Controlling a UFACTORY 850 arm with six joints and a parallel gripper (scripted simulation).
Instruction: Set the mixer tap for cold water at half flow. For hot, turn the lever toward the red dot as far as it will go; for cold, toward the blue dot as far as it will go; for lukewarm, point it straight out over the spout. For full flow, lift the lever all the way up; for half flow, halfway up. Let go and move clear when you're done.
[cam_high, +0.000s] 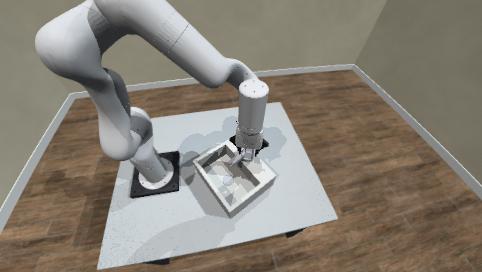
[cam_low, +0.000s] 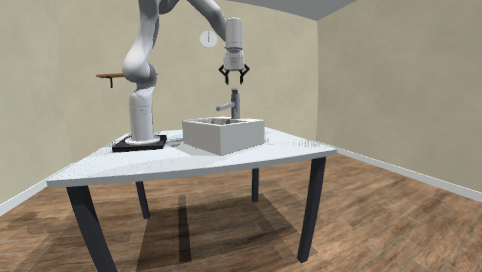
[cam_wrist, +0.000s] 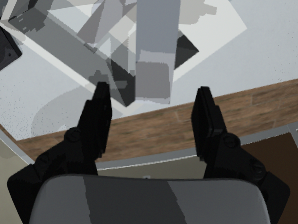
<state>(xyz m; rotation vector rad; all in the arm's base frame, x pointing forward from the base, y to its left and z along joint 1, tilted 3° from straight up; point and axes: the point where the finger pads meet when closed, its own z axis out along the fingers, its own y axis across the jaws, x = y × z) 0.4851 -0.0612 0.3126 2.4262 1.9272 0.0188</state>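
Now: hand 1 cm short of the lever, 3 cm to the right of it and 5 cm above it. The rest, counted from my hand: grey mixer tap (1 cm ahead, 6 cm to the left, 9 cm below); then white sink basin (8 cm behind, 2 cm to the left, 28 cm below).
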